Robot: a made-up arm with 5 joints. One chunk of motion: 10 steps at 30 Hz.
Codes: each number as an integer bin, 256 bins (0 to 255) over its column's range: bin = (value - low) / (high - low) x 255, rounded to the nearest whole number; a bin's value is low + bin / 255 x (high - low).
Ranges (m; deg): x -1.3..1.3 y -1.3..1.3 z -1.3..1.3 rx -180..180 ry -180..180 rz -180..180
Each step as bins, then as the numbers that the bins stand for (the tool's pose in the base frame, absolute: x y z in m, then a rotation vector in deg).
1 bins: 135 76 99 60 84 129
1 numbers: 0.0765 -0.5251 -0.2906 -95.29 -61.41 2.12
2 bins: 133 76 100 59 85 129
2 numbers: 0.0561 -0.5251 -0.2804 -96.71 -60.00 2.12
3 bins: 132 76 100 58 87 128
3 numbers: 0.0459 -0.5251 -0.2804 -98.12 -57.18 0.71
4 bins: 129 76 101 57 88 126
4 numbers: 0.0153 -0.5251 -0.2702 -99.53 -55.76 -2.12
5 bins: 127 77 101 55 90 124
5 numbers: -0.0051 -0.5149 -0.2702 -102.35 -52.94 -4.94
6 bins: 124 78 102 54 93 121
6 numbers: -0.0357 -0.5047 -0.2600 -103.76 -48.71 -9.18
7 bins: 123 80 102 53 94 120
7 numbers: -0.0459 -0.4843 -0.2600 -105.18 -47.29 -10.59
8 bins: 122 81 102 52 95 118
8 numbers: -0.0561 -0.4741 -0.2600 -106.59 -45.88 -13.41
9 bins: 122 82 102 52 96 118
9 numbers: -0.0561 -0.4639 -0.2600 -106.59 -44.47 -13.41
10 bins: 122 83 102 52 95 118
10 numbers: -0.0561 -0.4537 -0.2600 -106.59 -45.88 -13.41
